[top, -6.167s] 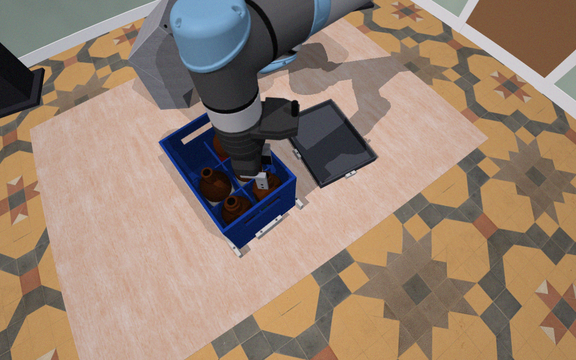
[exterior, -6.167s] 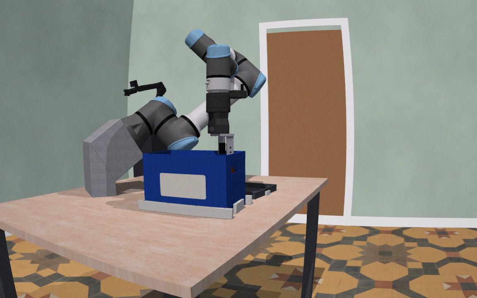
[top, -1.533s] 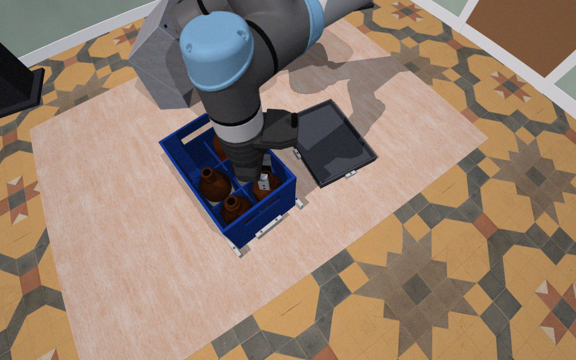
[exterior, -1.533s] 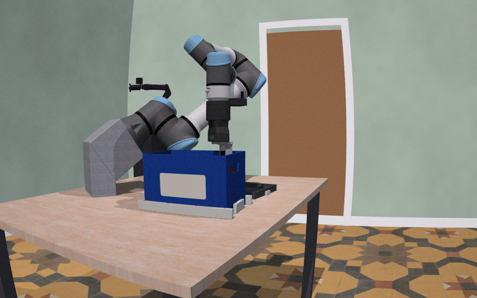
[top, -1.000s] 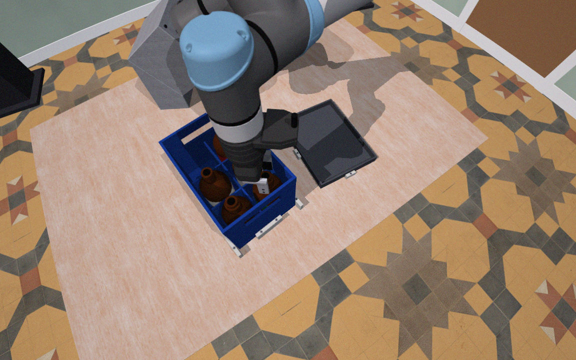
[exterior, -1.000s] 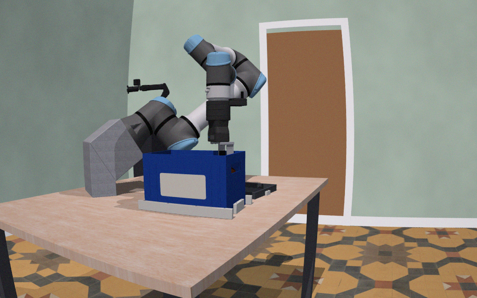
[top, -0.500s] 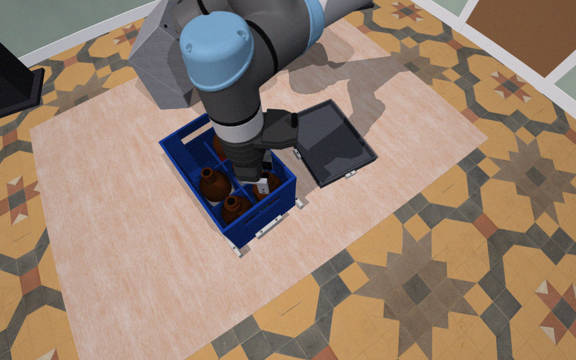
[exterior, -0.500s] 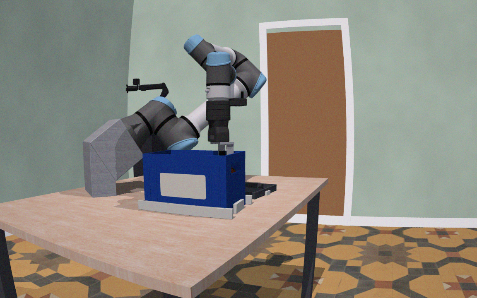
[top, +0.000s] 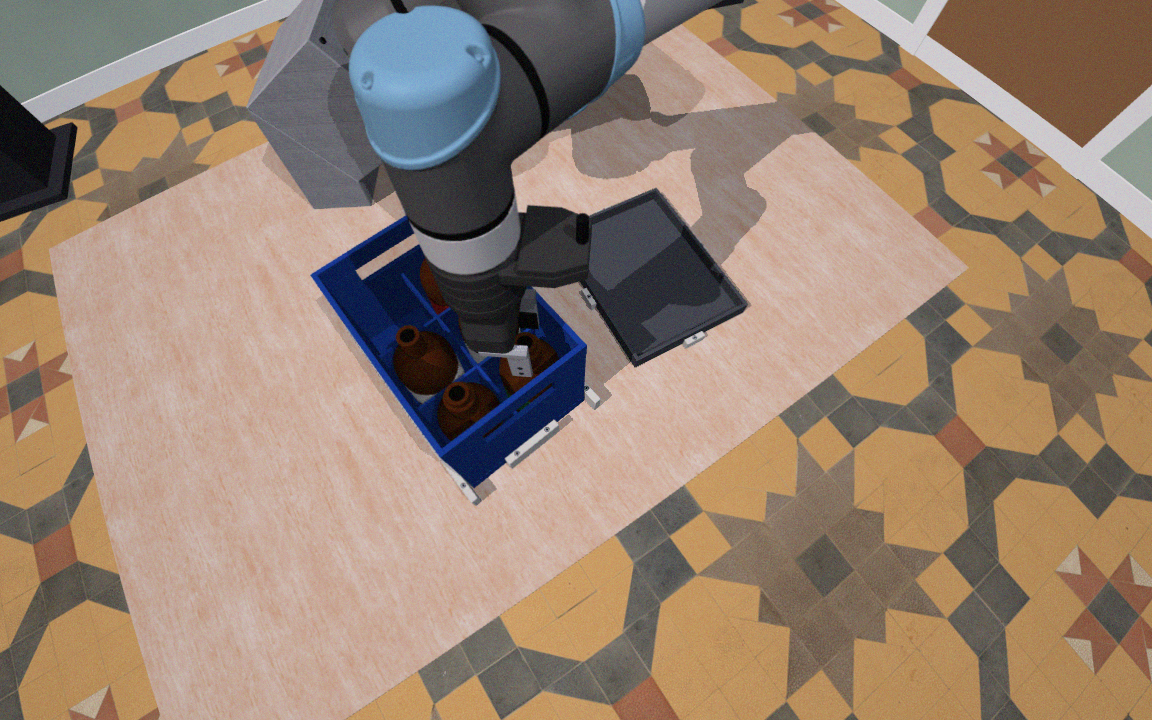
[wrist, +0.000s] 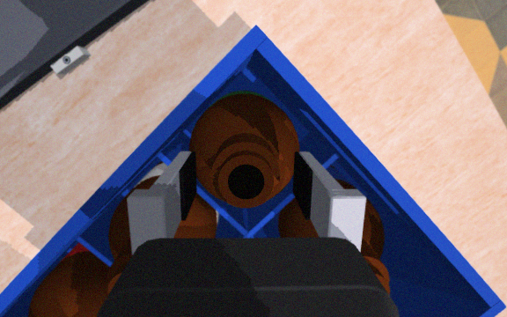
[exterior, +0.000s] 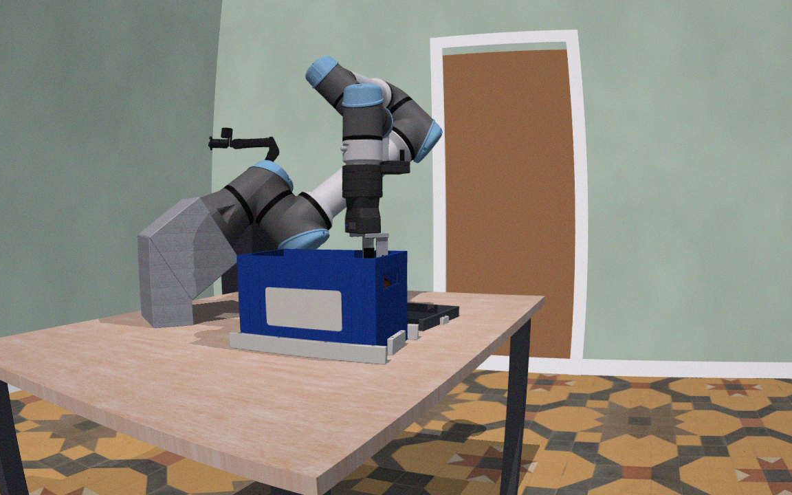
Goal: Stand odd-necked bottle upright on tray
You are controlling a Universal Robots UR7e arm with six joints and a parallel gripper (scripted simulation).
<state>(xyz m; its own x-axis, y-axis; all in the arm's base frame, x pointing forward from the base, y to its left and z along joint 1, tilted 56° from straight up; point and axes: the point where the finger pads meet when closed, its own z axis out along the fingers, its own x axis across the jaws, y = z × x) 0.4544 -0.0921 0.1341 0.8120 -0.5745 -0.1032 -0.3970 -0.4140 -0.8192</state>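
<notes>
The glass bottle lies 16 cm behind my hand, 8 cm below it and 6 cm to the right of it. From my hand the other things lie so: dark tray (22 cm to the left, 15 cm below, 12 cm behind); then blue crate (8 cm below, 7 cm to the right, 7 cm behind).
</notes>
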